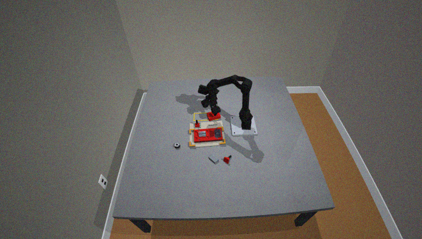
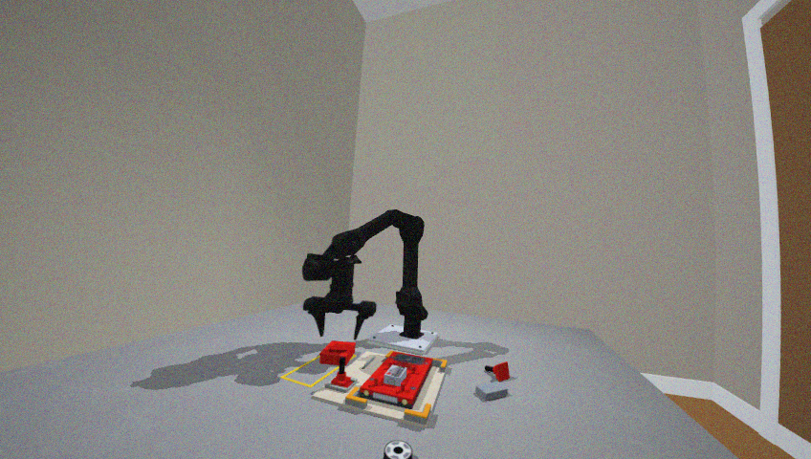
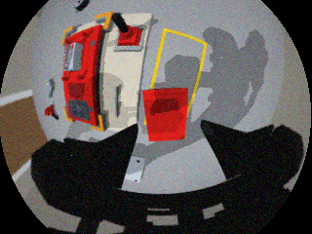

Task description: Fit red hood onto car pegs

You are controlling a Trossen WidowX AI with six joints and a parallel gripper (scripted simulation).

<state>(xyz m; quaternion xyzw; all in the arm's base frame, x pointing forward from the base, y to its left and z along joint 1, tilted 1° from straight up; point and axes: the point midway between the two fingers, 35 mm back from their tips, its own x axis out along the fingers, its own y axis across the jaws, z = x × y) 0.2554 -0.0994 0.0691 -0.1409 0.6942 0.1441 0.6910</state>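
The red hood lies 40 mm below my gripper tip. Round my gripper tip: grey engine block: 60 mm ahead, 210 mm to the left, 30 mm below; then black wheel: 220 mm ahead, 310 mm to the left, 40 mm below.
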